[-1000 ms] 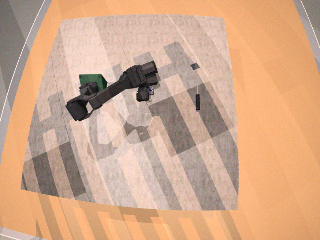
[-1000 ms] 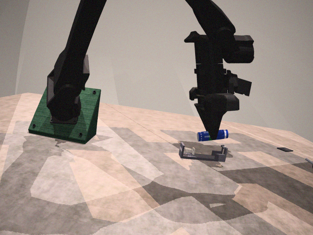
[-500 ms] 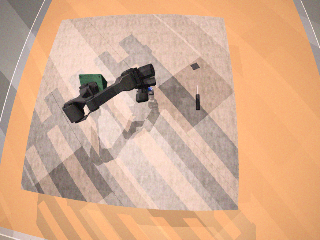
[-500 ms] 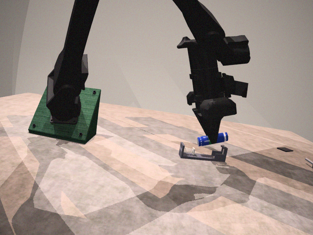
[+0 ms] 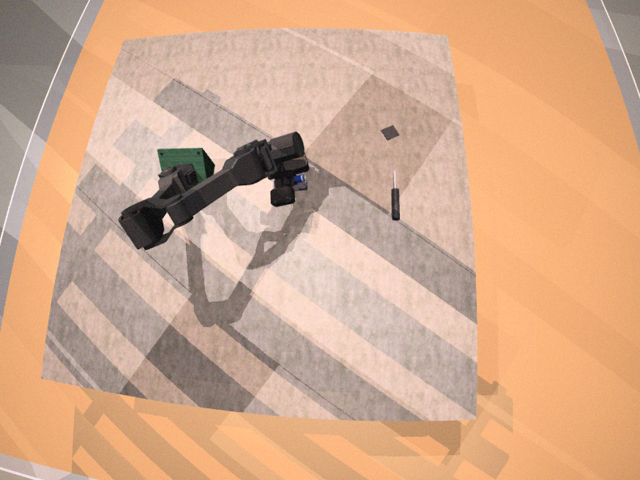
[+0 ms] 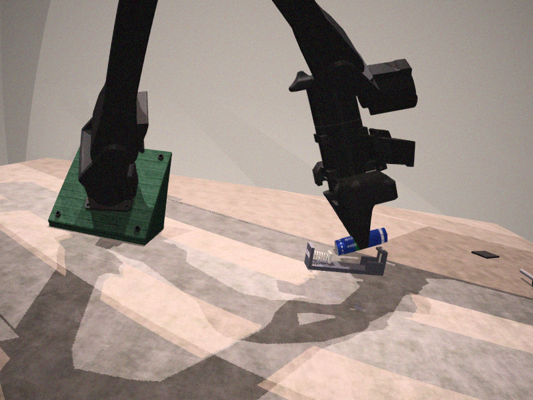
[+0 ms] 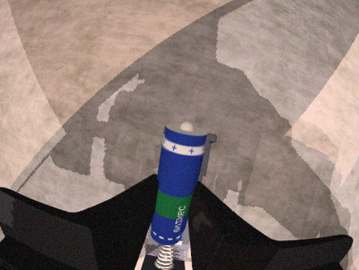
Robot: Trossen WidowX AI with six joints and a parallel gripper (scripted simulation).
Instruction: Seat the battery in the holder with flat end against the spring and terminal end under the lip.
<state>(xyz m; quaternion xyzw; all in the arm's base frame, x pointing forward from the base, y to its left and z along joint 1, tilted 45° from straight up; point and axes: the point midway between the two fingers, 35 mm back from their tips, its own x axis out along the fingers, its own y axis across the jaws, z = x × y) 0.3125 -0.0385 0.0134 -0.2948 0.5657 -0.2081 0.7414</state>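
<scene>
Now: gripper tip 1 cm below the battery. The rest, counted from my gripper tip: black screwdriver: 28 cm ahead, 4 cm to the right, 2 cm below; then dark flat square: 30 cm ahead, 17 cm to the left, 3 cm below.
</scene>
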